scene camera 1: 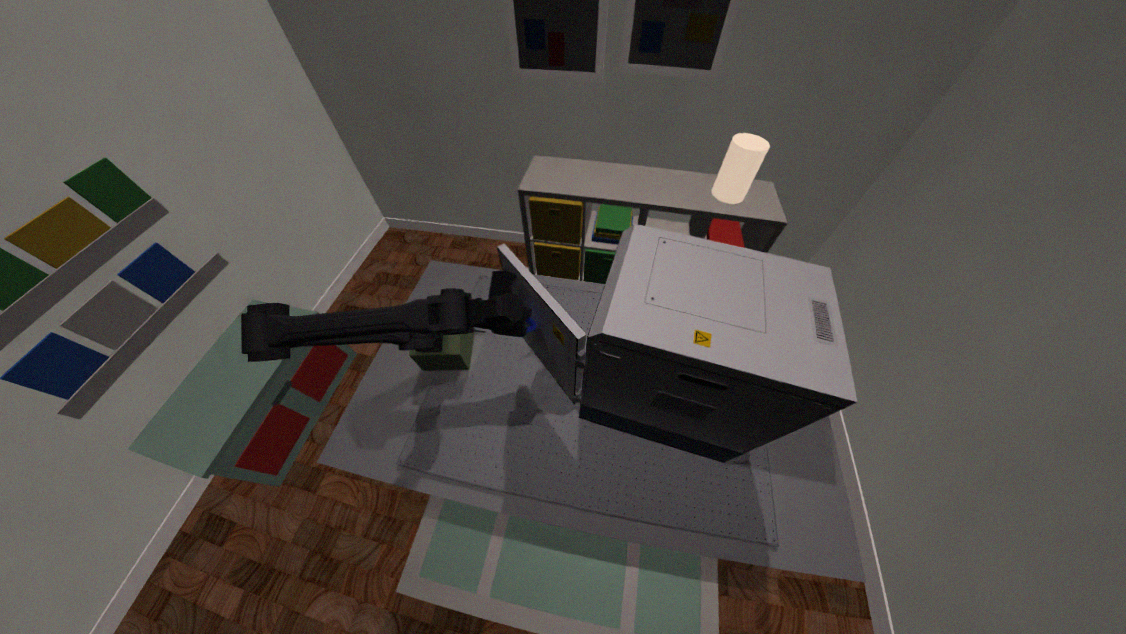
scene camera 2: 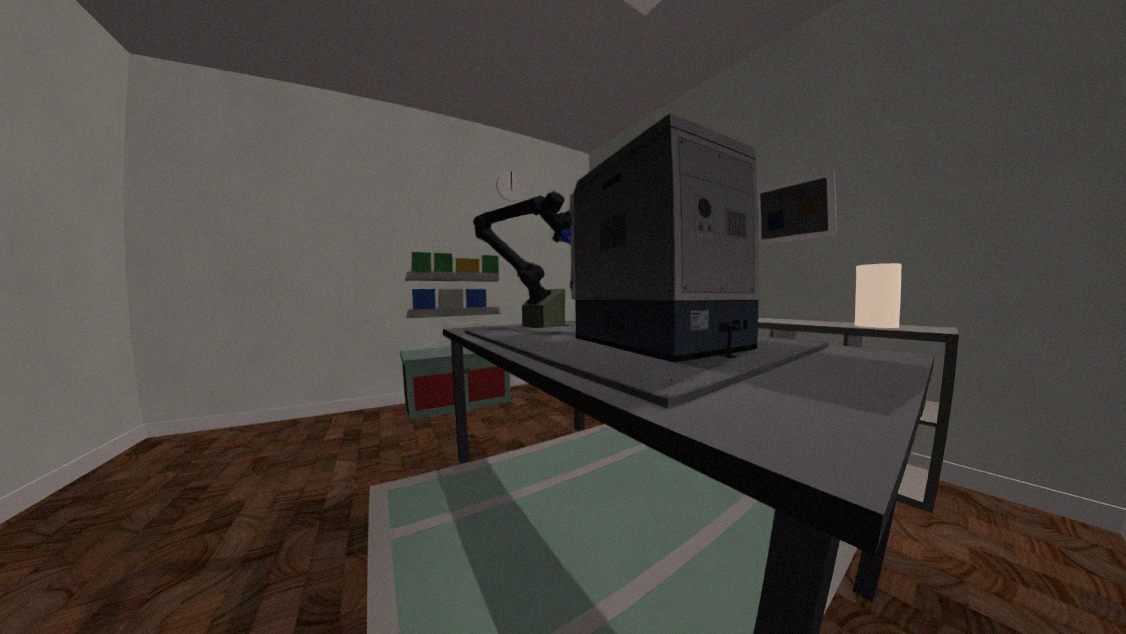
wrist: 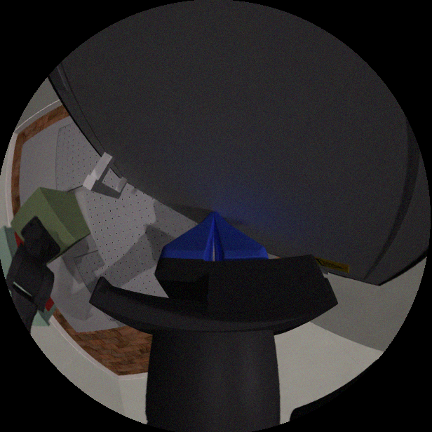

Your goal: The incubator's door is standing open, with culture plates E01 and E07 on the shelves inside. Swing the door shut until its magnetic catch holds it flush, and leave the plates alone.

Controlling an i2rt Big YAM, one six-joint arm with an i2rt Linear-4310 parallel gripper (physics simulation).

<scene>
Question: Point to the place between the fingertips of the gripper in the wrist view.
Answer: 213, 217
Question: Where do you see an incubator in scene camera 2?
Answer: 664, 233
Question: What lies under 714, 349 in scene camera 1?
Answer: An incubator.
</scene>
